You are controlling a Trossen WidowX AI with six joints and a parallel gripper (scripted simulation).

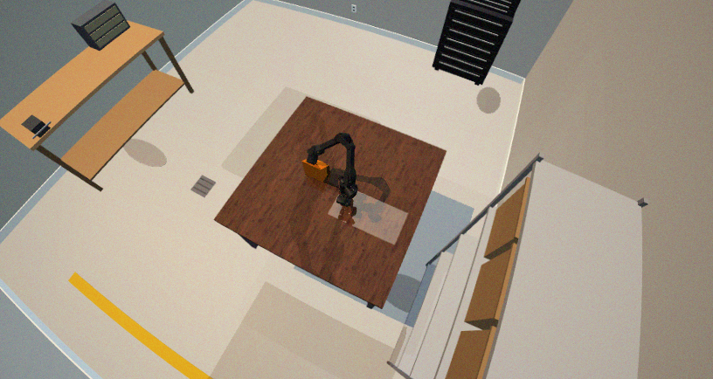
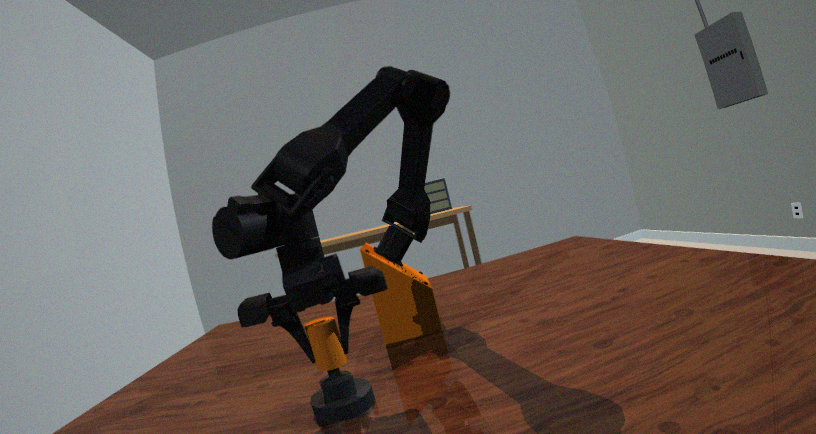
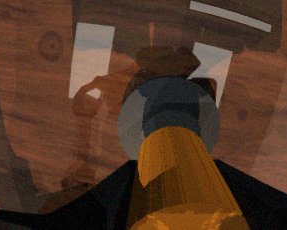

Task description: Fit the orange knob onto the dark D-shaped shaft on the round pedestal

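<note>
Right now the orange knob is 2 cm above my gripper tip. Also, from my gripper tip: dark pedestal 4 cm below.
</note>
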